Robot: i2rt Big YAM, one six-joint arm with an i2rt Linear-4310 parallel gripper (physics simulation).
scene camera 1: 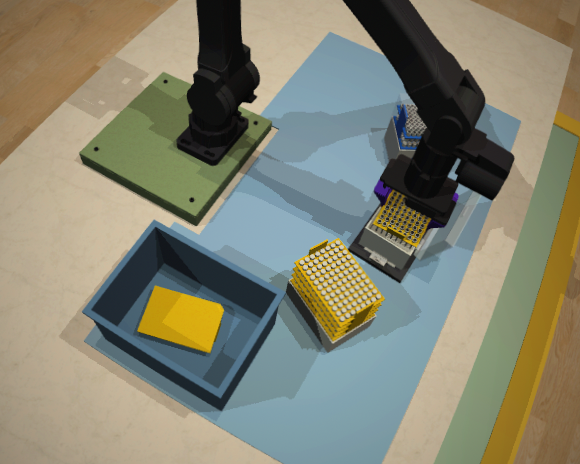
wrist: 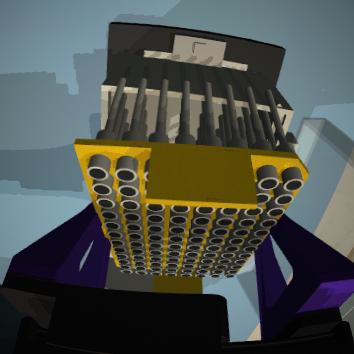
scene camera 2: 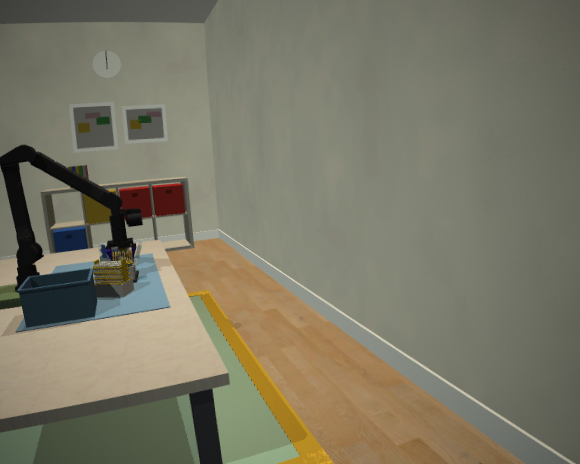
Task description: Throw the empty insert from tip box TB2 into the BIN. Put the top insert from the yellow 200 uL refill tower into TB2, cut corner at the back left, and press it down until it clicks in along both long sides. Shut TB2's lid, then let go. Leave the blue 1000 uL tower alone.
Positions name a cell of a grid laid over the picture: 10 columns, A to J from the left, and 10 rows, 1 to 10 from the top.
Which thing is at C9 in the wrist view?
My gripper.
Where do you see a tip box TB2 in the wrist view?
D2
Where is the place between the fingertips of my gripper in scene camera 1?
At G5
